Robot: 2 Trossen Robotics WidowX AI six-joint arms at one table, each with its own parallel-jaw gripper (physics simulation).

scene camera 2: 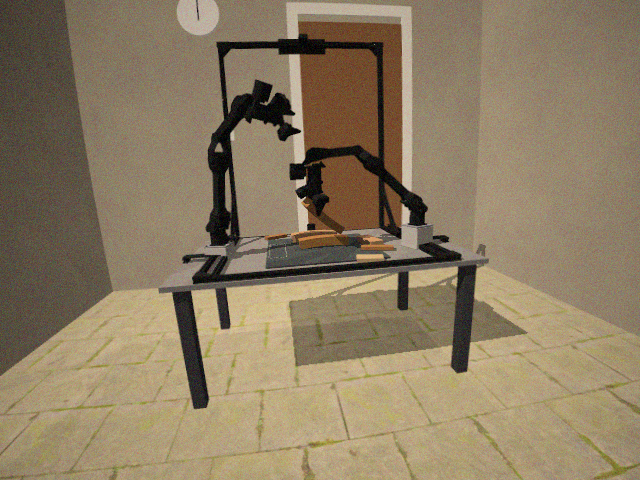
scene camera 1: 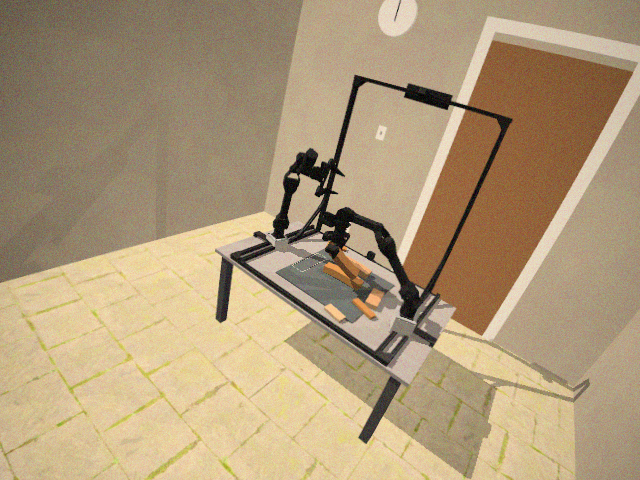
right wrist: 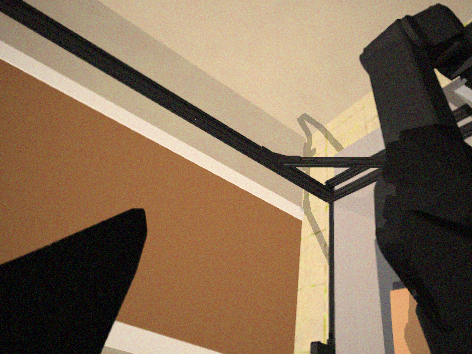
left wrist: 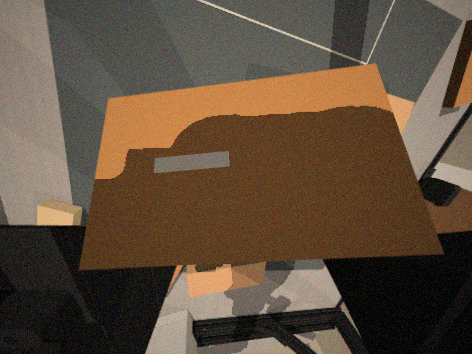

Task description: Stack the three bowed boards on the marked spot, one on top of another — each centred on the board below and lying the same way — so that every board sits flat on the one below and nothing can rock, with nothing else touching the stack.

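Places are measured from the left arm's base along level axes (x down, y right, z back), in metres.
Where they show: left gripper, fingertip midpoint: (scene camera 2: 315, 213) (scene camera 1: 335, 255); right gripper, fingertip midpoint: (scene camera 2: 297, 122) (scene camera 1: 341, 185) (right wrist: 272, 221); left arm's base, origin of the base link: (scene camera 2: 417, 224) (scene camera 1: 406, 314); right arm's base, origin of the base link: (scene camera 2: 219, 244) (scene camera 1: 278, 235).
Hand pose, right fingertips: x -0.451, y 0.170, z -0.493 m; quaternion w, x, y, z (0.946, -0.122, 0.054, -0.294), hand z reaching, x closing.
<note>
Each offset is from my right fingertips to the centre of the thing. "*": to the spot under its first point. Level surfaces: height alone.
My left gripper (scene camera 1: 332, 248) (scene camera 2: 316, 200) is shut on one end of an orange bowed board {dx +0.393, dy +0.018, dz +0.113 m} (scene camera 1: 343, 261) (scene camera 2: 325, 218) (left wrist: 234, 102). The board hangs tilted, its free end low over the boards below. It fills the left wrist view and hides the fingers there. Two more bowed boards {dx +0.524, dy +0.077, dz +0.138 m} (scene camera 1: 334, 272) (scene camera 2: 318, 239) lie close together on the dark grey mat {dx +0.545 m} (scene camera 1: 304, 283) (scene camera 2: 285, 259). The white outline of the marked spot {* dx +0.544, dy +0.117, dz -0.043 m} (left wrist: 284, 32) shows on the mat just beyond the held board. My right gripper (scene camera 1: 332, 182) (scene camera 2: 291, 122) is open and empty, raised high near the frame.
Small wooden blocks {dx +0.539, dy -0.239, dz +0.169 m} (scene camera 1: 335, 312) {dx +0.537, dy -0.123, dz +0.297 m} (scene camera 1: 364, 308) {dx +0.532, dy -0.015, dz +0.338 m} (scene camera 1: 374, 298) (scene camera 2: 370, 257) lie on the mat's near right part. A black gantry frame {* dx -0.205, dy +0.566, dz -0.151 m} (scene camera 1: 346, 124) (scene camera 2: 223, 119) stands over the table's back. Black rails run along the table edges.
</note>
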